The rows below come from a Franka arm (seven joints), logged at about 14 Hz.
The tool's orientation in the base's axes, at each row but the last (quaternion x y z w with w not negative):
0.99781, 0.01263, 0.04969, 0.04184
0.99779, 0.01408, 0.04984, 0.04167
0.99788, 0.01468, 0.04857, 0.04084
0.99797, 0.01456, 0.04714, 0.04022
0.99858, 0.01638, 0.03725, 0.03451
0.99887, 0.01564, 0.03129, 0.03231
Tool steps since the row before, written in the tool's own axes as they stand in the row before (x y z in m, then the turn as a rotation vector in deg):
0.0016, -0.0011, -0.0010, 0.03, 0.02, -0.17
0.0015, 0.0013, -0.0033, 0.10, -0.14, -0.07
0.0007, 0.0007, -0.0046, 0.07, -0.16, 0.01
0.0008, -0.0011, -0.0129, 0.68, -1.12, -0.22
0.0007, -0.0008, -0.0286, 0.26, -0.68, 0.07
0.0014, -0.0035, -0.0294, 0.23, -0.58, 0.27
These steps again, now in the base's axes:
0.0015, 0.0012, 0.0011, 0.01, -0.01, 0.17
0.0012, -0.0010, 0.0035, 0.09, 0.15, 0.07
0.0003, -0.0003, 0.0047, 0.07, 0.16, -0.02
-0.0005, 0.0021, 0.0128, 0.63, 1.16, 0.19
-0.0015, 0.0028, 0.0284, 0.24, 0.68, -0.10
-0.0006, 0.0054, 0.0291, 0.23, 0.57, -0.29

